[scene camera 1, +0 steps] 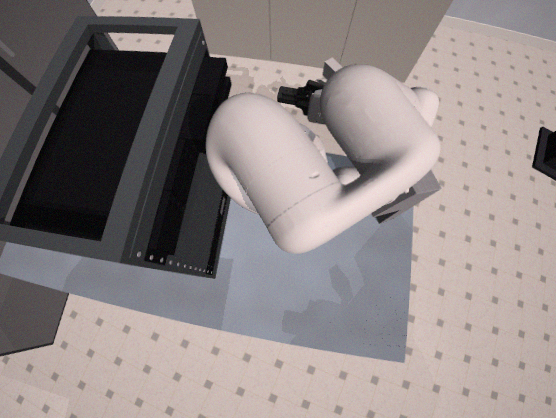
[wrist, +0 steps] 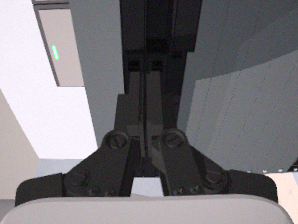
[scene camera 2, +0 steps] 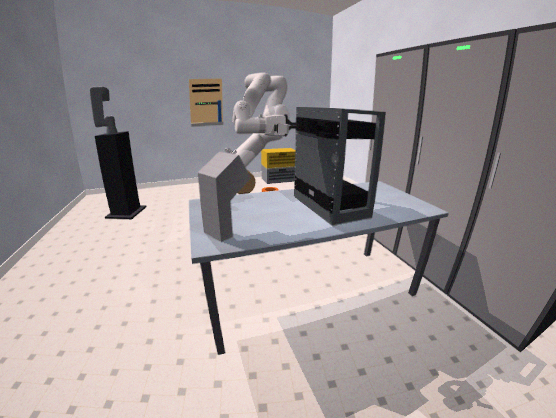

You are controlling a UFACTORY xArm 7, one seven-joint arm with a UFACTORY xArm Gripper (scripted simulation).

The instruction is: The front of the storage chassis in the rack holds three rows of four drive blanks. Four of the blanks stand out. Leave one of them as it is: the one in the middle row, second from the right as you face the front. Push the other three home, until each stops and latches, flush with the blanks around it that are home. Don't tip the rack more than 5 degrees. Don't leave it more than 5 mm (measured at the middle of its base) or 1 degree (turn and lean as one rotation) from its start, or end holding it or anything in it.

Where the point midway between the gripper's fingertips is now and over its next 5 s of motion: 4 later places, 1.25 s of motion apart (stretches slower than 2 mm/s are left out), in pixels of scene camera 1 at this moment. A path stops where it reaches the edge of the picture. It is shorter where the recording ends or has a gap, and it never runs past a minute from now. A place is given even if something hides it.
My gripper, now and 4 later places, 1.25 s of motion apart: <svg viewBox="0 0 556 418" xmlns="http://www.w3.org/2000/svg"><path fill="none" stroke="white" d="M278 94L291 80L317 57L373 28L474 21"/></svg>
